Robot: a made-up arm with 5 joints.
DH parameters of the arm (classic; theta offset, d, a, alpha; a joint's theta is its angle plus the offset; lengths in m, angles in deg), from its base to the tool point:
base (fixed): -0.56 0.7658 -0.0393 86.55
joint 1: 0 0.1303 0.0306 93.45
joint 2: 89.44 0.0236 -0.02 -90
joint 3: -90 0.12 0.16 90
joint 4: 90 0.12 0.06 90
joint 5: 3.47 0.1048 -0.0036 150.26
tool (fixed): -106.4 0.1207 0 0
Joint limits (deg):
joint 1: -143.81..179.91
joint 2: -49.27..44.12
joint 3: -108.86..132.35
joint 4: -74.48..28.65
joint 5: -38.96..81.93
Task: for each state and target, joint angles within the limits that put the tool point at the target. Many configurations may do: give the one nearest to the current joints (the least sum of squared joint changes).
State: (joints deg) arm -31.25 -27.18 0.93 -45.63 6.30
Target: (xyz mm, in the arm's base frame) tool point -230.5 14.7 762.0
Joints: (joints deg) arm -37.37 -14.41 -34.37 -36.11 -36.55
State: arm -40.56 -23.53 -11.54 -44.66 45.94
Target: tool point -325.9 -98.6 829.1
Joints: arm -53.84 -32.16 -16.72 -28.26 29.98
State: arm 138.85 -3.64 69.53 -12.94 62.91
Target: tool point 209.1 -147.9 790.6
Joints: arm 146.46 10.88 66.54 16.53 50.09
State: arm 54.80 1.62 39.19 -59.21 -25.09
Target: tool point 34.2 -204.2 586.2
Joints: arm 63.63 21.95 72.04 -60.47 -38.96
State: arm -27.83 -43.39 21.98 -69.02 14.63
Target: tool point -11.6 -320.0 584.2
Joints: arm -4.19 -49.27 58.86 -74.48 -1.88
